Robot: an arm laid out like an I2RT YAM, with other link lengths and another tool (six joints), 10 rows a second.
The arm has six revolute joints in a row. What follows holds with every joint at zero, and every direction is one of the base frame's.
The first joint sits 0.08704 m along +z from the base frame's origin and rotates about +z.
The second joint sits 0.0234 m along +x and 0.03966 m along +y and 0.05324 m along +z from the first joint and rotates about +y.
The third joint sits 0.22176 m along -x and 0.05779 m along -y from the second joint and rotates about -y.
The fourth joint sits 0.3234 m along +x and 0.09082 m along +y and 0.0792 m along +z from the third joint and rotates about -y.
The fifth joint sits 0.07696 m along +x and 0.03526 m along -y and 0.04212 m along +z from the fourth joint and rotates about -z.
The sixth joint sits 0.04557 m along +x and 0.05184 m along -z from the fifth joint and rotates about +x.
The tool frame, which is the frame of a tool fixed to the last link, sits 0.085 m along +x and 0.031 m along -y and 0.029 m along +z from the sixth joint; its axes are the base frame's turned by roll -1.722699, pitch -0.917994 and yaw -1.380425 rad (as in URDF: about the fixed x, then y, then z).
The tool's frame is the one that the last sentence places.
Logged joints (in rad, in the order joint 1, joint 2, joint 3, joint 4, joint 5, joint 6), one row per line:
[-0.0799 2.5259 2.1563 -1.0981 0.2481 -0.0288]
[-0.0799 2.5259 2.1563 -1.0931 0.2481 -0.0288]
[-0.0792 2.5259 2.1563 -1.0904 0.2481 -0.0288]
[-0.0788 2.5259 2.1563 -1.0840 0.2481 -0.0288]
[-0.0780 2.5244 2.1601 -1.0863 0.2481 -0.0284]
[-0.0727 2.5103 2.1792 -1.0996 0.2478 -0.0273]
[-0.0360 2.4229 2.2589 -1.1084 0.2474 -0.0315]
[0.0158 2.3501 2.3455 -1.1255 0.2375 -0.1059]
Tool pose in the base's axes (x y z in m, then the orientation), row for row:
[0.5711 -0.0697 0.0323 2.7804 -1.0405 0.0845]
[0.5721 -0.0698 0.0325 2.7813 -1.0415 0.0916]
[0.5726 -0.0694 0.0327 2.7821 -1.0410 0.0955]
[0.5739 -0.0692 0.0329 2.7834 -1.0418 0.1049]
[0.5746 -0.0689 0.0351 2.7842 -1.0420 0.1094]
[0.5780 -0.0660 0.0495 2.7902 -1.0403 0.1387]
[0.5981 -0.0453 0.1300 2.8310 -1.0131 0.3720]
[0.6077 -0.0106 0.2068 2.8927 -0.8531 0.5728]
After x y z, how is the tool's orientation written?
As a rotation vector, in radians.
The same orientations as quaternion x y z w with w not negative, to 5 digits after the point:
[0.93274 -0.34906 0.02835 0.08573]
[0.93266 -0.34925 0.03072 0.08503]
[0.93274 -0.34901 0.03202 0.08469]
[0.93267 -0.34909 0.03515 0.08378]
[0.93267 -0.34906 0.03665 0.08329]
[0.93296 -0.34785 0.04638 0.08018]
[0.93294 -0.33386 0.12259 0.05590]
[0.94171 -0.27772 0.18647 0.03590]

